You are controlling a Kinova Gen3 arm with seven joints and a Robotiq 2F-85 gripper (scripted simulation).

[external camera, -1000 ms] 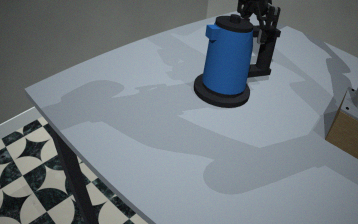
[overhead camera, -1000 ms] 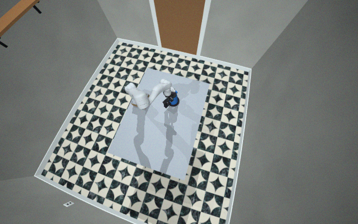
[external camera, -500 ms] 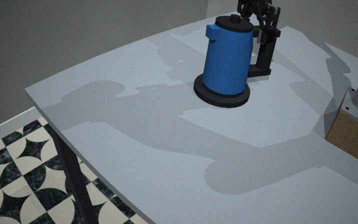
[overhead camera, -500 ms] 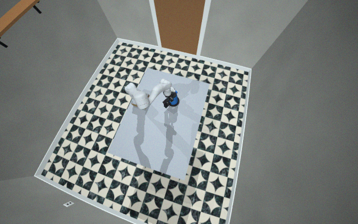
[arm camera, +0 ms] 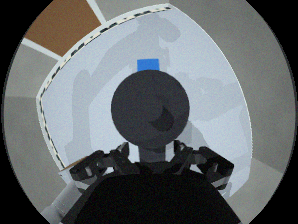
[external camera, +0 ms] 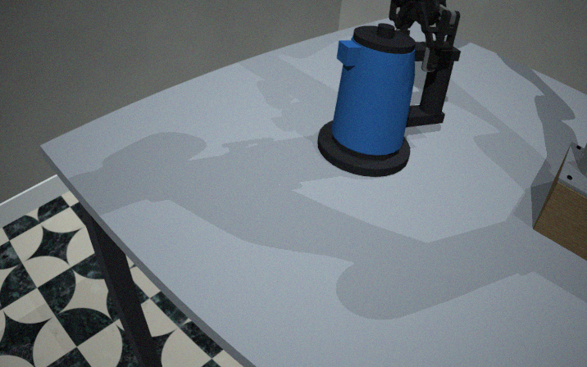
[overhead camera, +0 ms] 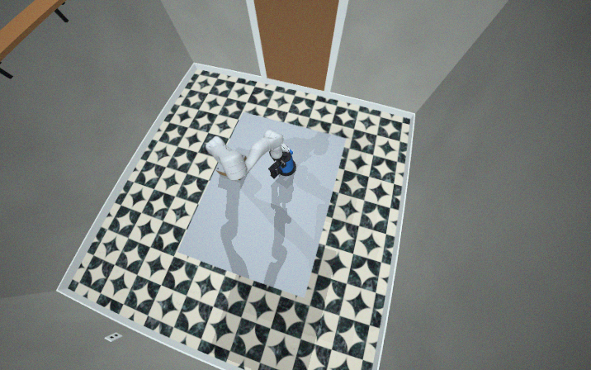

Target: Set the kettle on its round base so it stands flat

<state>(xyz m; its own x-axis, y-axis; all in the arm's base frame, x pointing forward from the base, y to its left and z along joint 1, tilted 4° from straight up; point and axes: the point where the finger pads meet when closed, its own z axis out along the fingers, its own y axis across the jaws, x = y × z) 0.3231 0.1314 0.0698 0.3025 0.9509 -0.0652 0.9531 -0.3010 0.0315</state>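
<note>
The blue kettle is 1 cm ahead of my hand, 2 cm to the left of it and 5 cm below it. Round my hand: round black base: 2 cm ahead, 6 cm to the left, 16 cm below.
</note>
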